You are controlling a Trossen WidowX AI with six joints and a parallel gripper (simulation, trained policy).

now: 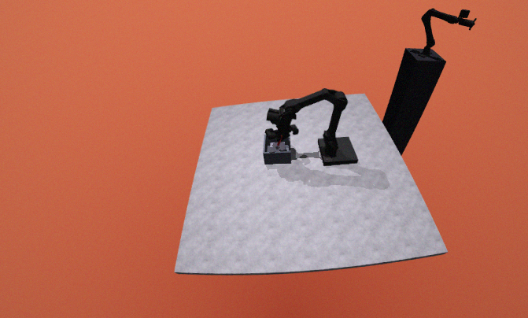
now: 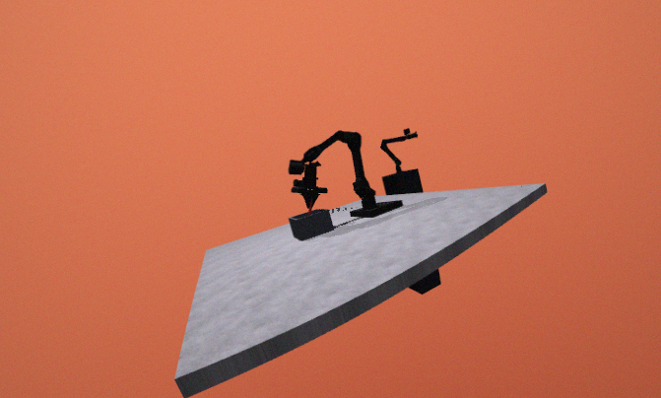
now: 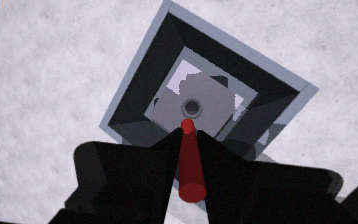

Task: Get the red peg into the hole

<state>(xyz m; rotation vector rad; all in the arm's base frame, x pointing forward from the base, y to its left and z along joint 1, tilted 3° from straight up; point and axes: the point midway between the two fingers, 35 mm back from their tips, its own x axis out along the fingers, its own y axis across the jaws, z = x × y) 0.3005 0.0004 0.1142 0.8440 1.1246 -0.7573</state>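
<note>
Now: gripper tip 1 cm past the red peg and 1 cm below it. Also, from my gripper tip: dark box (1 cm ahead, 1 cm to the right, 9 cm below); then light plate (1 cm ahead, 1 cm to the right, 7 cm below).
</note>
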